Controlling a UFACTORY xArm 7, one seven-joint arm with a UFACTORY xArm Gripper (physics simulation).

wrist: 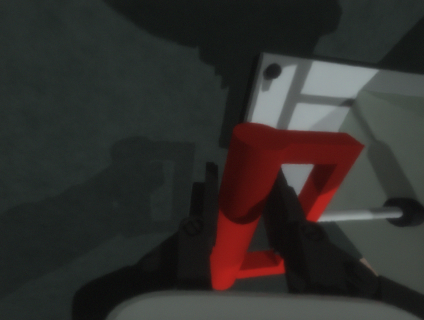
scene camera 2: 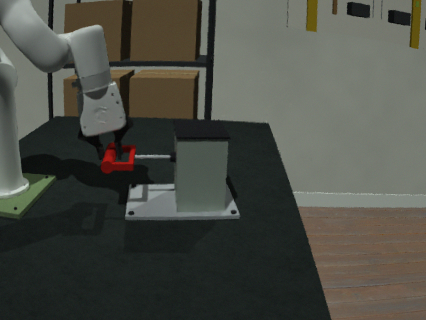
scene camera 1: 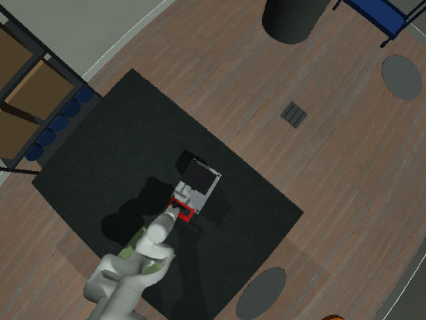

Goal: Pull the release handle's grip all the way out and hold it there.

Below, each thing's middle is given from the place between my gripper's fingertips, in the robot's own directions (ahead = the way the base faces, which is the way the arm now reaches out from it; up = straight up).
I see my gripper 150 mm short of the base plate (scene camera 2: 145, 201), 90 mm above it and 20 mm to the left of it.
